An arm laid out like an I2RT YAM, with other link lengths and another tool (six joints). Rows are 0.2 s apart.
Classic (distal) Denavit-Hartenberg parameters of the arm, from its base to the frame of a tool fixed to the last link. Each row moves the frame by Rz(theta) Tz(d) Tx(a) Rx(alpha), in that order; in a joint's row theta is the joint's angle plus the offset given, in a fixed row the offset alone. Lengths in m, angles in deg.
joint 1: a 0.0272; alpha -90; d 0.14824; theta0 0
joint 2: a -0.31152; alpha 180; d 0; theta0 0
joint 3: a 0.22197; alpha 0; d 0; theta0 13.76
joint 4: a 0.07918; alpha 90; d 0.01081; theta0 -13.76
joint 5: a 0; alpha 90; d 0.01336; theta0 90
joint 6: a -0.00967; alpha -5; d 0.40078; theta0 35.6
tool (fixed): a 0; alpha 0; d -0.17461; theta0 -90
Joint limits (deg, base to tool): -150..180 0..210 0..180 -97..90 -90..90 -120..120
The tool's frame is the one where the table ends.
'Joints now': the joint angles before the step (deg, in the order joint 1, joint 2, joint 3, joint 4, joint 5, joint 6). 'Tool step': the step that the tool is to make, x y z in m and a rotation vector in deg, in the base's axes. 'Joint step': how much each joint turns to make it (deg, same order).
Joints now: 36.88 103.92 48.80 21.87 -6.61 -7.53
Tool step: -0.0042 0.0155 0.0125 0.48 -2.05 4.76
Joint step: 0.00 -0.03 1.60 -0.18 -3.56 -3.31
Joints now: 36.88 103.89 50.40 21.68 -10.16 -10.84
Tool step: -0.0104 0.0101 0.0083 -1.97 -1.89 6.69
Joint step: -0.64 -0.65 2.58 -4.27 -4.75 -6.36
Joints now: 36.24 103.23 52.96 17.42 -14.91 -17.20
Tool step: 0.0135 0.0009 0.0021 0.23 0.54 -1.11
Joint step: -0.73 1.47 2.94 -1.61 0.04 0.65
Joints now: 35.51 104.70 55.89 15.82 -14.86 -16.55
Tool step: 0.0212 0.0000 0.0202 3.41 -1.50 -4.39
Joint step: -0.07 0.28 1.31 3.10 2.73 3.97
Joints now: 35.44 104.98 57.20 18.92 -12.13 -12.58
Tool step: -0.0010 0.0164 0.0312 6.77 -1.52 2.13
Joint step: -0.02 -0.33 -0.09 5.74 -3.96 3.33
